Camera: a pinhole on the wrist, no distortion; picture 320 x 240 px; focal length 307.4 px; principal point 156.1 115.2 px. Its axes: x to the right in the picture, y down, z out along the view. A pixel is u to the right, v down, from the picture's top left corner.
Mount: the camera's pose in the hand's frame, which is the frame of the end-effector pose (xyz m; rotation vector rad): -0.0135 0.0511 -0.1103 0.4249 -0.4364 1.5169
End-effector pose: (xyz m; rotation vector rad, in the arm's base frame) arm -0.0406 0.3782 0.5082 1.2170 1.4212 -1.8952
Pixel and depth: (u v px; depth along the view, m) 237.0 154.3 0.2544
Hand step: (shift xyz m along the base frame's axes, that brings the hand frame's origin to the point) -0.0478 -0.1289 0.0631
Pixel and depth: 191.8 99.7 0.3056
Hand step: -0.1237 -0.1291 0.0520
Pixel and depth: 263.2 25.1 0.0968
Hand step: 0.0194 0.0011 -0.0275
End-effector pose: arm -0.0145 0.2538 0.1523 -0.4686 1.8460 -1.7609
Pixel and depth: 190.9 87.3 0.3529
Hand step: 0.1028 -0.1871 0.0967
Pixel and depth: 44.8 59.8 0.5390
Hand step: 0.0412 -0.2777 0.3833
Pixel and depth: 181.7 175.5 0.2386
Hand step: 0.1048 -0.0506 0.0646
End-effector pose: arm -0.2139 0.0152 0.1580 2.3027 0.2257 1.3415
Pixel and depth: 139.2 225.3 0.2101
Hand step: 0.0130 0.0073 -0.1285
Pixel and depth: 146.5 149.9 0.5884
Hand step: 0.3064 0.0903 -0.3528
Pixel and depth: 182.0 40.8 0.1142
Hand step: 0.0001 0.0078 0.0131
